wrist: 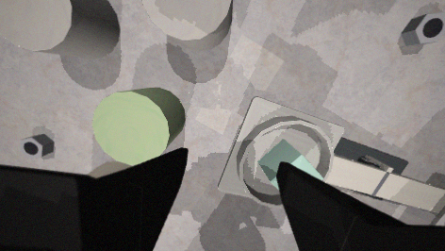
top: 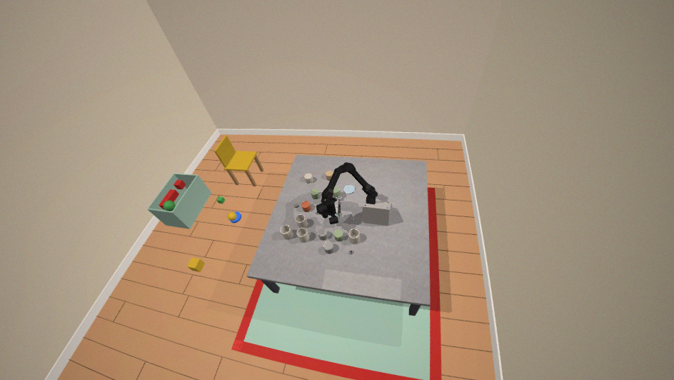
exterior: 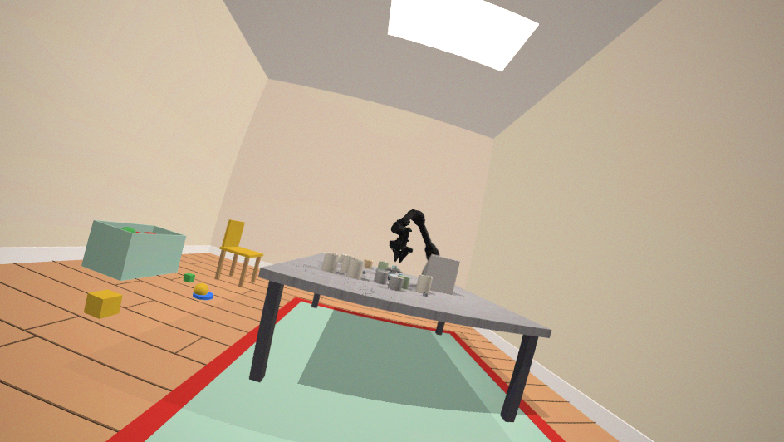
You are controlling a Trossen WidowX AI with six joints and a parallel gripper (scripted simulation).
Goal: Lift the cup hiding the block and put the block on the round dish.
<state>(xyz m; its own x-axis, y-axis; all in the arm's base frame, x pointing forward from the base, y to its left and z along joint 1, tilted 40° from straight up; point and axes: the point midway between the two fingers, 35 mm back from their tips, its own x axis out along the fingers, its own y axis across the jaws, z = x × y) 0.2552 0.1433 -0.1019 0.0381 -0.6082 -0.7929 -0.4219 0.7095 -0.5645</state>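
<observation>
The pale mint block is 5 cm to the right of my gripper tip and 4 cm below it. Also, from my gripper tip: pale blue round dish: 40 cm to the right, 13 cm below, 2 cm behind; then orange cup: 28 cm ahead, 15 cm to the right, 9 cm below.
</observation>
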